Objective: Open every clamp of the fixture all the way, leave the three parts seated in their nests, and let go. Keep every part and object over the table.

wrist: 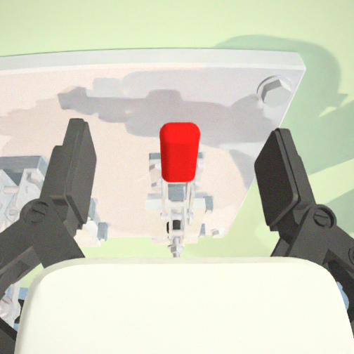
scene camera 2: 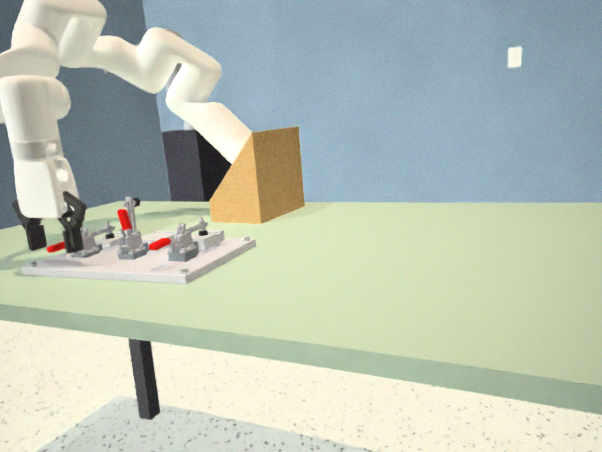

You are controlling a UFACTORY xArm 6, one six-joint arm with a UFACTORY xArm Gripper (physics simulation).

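Frame: origin at the arm's base, x ahead, y left, z up, level; millimetres.
Where they show: gripper, fingertip midpoint: (scene camera 2: 56, 250); arm's base at its link origin: (scene camera 2: 256, 162).
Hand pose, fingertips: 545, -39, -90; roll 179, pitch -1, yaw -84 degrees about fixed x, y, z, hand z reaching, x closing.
Things, the pixels of their top centre, and the offset from my fingertips, as dx, dy, dz. "spot": a spot on its surface instead. Level surfaces: height alone.
- fixture plate at a spot on its surface: (scene camera 2: 107, 270) spot: -3, +128, -27
- left clamp's handle at a spot on its surface: (scene camera 2: 55, 247) spot: +7, +10, +7
- middle clamp's handle at a spot on its surface: (scene camera 2: 124, 220) spot: -69, +105, +44
- right clamp's handle at a spot on its surface: (scene camera 2: 160, 244) spot: -36, +226, +16
- light grey part at its top centre: (scene camera 2: 204, 234) -172, +193, -1
- green table at its surface level: dz -42
The fixture plate (scene camera 2: 107, 270) (wrist: 125, 175) carries three clamps with red handles. The left clamp's handle (scene camera 2: 55, 247) (wrist: 180, 150) lies low and its arm (scene camera 2: 102, 231) is down. The middle clamp's handle (scene camera 2: 124, 220) stands up and its arm (scene camera 2: 130, 207) is raised. The right clamp's handle (scene camera 2: 160, 244) lies low, with its arm (scene camera 2: 192, 228) down over a light grey part (scene camera 2: 212, 240). Another part (scene camera 2: 108, 243) shows partly behind the left clamp; the middle part is not clear. My gripper (scene camera 2: 55, 244) (wrist: 179, 141) is open, its fingers apart on either side of the left clamp's handle, without touching it.
The plate rests on the green table (scene camera 2: 400, 280), with bolts at its corners, one bolt (wrist: 275, 91) near the right finger in the wrist view. A wooden-coloured wedge block (scene camera 2: 277, 175) and a dark box (scene camera 2: 182, 165) stand behind. The middle clamp stands tall beside the gripper.
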